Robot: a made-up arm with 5 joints. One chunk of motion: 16 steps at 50 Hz.
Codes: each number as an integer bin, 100 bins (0 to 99) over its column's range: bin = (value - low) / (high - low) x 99, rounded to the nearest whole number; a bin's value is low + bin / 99 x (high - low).
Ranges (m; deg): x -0.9..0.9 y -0.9..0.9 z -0.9..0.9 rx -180..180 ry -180..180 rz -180..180
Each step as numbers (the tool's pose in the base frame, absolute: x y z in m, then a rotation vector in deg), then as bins.
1 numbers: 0.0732 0.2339 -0.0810 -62.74 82.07 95.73
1 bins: 54 62 45 32 72 76
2 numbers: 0.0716 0.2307 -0.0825 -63.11 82.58 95.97
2 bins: 53 62 45 32 72 76
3 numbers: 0.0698 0.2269 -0.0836 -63.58 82.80 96.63
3 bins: 53 62 45 32 72 76
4 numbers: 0.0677 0.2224 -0.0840 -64.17 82.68 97.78
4 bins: 53 62 45 32 72 76
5 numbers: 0.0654 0.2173 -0.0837 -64.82 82.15 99.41
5 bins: 53 61 45 32 72 77
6 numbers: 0.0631 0.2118 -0.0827 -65.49 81.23 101.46
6 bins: 53 61 45 31 72 77
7 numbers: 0.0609 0.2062 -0.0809 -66.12 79.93 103.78
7 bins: 53 61 45 31 71 78
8 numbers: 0.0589 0.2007 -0.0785 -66.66 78.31 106.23
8 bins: 53 61 45 31 71 79
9 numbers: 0.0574 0.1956 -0.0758 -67.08 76.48 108.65
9 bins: 53 60 45 31 71 79
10 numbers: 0.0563 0.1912 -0.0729 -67.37 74.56 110.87
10 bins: 53 60 45 31 70 80
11 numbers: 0.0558 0.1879 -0.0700 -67.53 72.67 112.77
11 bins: 53 60 46 31 69 81
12 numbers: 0.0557 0.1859 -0.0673 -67.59 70.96 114.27
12 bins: 53 60 46 31 69 81
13 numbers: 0.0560 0.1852 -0.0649 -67.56 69.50 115.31
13 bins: 53 60 46 31 69 81
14 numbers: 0.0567 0.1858 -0.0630 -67.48 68.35 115.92
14 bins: 53 60 46 31 68 81
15 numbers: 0.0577 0.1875 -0.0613 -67.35 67.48 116.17
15 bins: 53 60 46 31 68 81
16 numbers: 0.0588 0.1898 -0.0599 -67.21 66.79 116.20
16 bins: 53 60 46 31 68 81
